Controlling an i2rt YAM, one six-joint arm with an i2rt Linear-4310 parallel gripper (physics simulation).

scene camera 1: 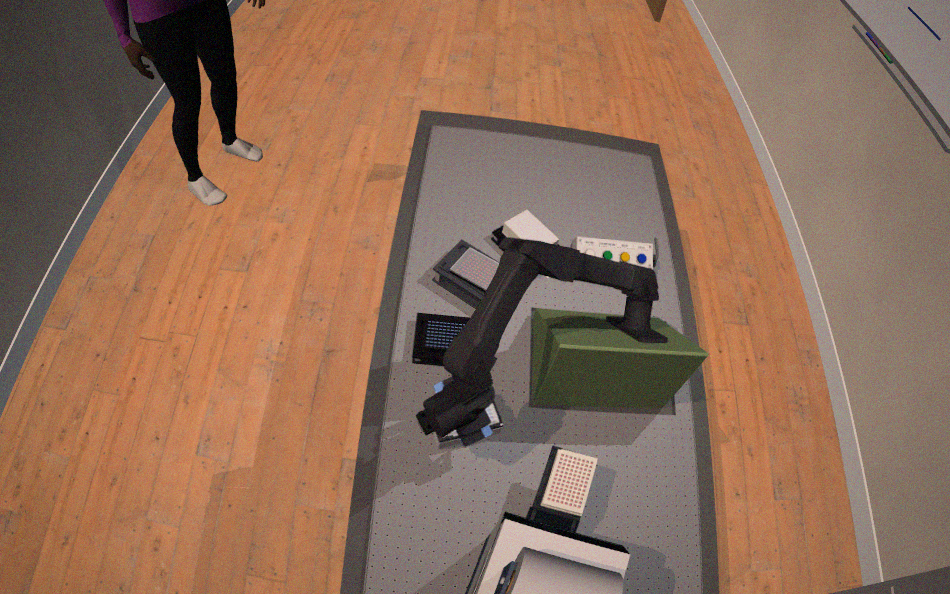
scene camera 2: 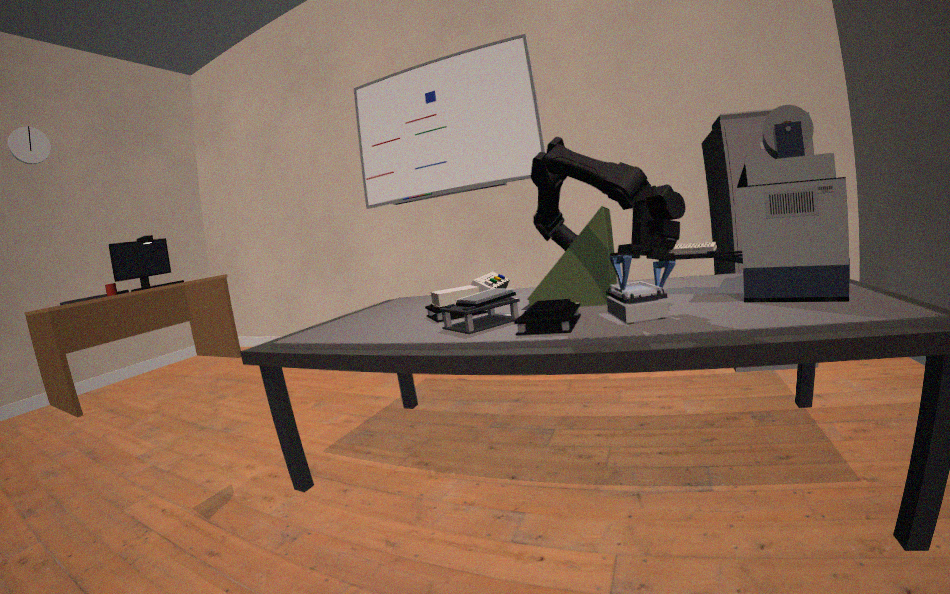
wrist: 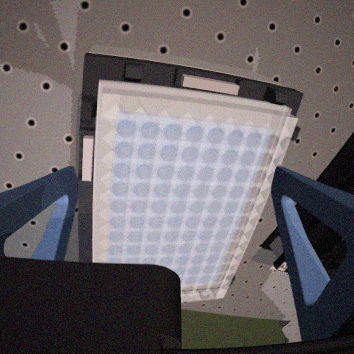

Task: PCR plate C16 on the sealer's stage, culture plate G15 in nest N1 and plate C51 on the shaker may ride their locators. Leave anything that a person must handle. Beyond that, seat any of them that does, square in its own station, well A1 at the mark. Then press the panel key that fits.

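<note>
A clear-lidded plate (scene camera 1: pixel 493 413) (wrist: pixel 175 190) with bluish wells lies on a dark-rimmed nest (scene camera 2: pixel 639 311) (wrist: pixel 107 66). In the wrist view its right edge covers the rim; rim shows along the top and left. My gripper (scene camera 1: pixel 463 409) (scene camera 2: pixel 642 287) (wrist: pixel 174 177) is open, one finger on each side of this plate, apart from it in the wrist view. A cream plate with red wells (scene camera 1: pixel 569 483) (scene camera 2: pixel 694 246) lies on the sealer's dark stage (scene camera 1: pixel 553 519); dark stage shows along its left. A pinkish plate (scene camera 1: pixel 475 268) lies on a raised dark platform (scene camera 2: pixel 460 308). Labels are unreadable.
A black station (scene camera 1: pixel 429 343) (scene camera 2: pixel 549 316) stands between platform and nest. The panel (scene camera 1: pixel 615 246) (scene camera 2: pixel 492 280) has green, yellow and blue keys; a white box (scene camera 1: pixel 530 226) is near it. A green wedge block (scene camera 1: pixel 616 374) carries the arm's base. The sealer (scene camera 2: pixel 795 231) stands beyond the stage.
</note>
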